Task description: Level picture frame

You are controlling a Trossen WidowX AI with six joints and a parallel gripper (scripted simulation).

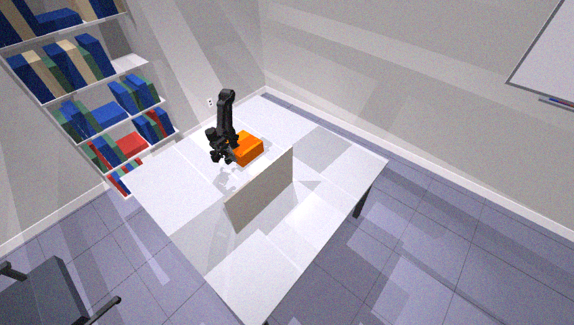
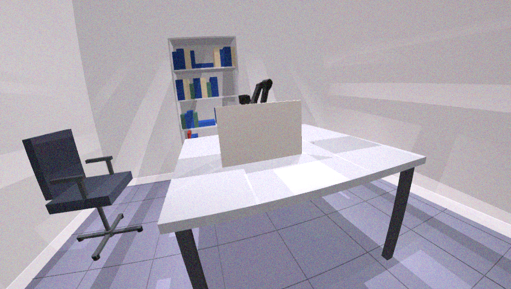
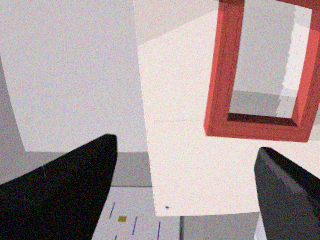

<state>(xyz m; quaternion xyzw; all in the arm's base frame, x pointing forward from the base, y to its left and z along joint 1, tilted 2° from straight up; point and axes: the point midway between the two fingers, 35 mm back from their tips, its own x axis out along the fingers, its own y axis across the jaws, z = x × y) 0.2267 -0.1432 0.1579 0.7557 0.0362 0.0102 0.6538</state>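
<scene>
The red picture frame is 19 cm ahead of my gripper tip, 2 cm to the left of it and 9 cm below it. Also, from my gripper tip: beige wall panel: 20 cm ahead, 1 cm to the left, 11 cm below.
</scene>
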